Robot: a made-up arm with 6 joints. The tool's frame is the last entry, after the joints.
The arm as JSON. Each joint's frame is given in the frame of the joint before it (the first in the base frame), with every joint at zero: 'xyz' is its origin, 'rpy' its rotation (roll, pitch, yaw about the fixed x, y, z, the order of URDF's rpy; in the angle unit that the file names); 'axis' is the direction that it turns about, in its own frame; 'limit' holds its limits. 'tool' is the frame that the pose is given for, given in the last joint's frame.
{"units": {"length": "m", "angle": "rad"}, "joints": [
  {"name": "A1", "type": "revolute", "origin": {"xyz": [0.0, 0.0, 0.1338], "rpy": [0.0, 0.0, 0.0]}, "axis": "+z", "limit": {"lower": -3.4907, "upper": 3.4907}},
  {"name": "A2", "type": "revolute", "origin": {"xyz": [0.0, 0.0, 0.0], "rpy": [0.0, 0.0, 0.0]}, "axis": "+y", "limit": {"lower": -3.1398, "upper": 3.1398}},
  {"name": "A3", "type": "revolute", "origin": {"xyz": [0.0, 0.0, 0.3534], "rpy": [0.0, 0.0, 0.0]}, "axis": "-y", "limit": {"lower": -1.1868, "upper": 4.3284}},
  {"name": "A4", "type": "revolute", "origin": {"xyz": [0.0, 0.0, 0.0], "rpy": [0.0, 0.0, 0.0]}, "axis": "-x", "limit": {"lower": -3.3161, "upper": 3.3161}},
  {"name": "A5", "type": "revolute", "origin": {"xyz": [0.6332, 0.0, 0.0], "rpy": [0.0, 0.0, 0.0]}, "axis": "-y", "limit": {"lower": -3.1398, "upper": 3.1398}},
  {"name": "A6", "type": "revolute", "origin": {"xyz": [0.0, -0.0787, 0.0], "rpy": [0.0, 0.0, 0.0]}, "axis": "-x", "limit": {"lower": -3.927, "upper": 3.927}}
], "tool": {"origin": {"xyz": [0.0, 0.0, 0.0], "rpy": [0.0, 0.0, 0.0]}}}
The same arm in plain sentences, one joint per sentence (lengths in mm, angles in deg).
The arm has six revolute joints in a row. What follows holds with every joint at zero, and every direction is one of the base frame's.
The first joint lies 133.8 mm along +z from the base frame's origin and rotates about +z, from -200 to 200 deg.
The second joint lies at the same point as the first joint and rotates about +y, from -179.9 to 179.9 deg.
The third joint lies 353.4 mm along +z from the second joint and rotates about -y, from -68 to 248 deg.
The fourth joint lies at the same point as the third joint and rotates about -x, from -190 to 190 deg.
The fifth joint lies 633.2 mm along +x from the fourth joint and rotates about -y, from -179.9 to 179.9 deg.
The sixth joint lies 78.7 mm along -y from the fifth joint and rotates about -x, from -225 to 225 deg.
The tool frame, which is the frame that the pose is given for, lies at the same point as the sixth joint; its axes are parallel to the base frame's.

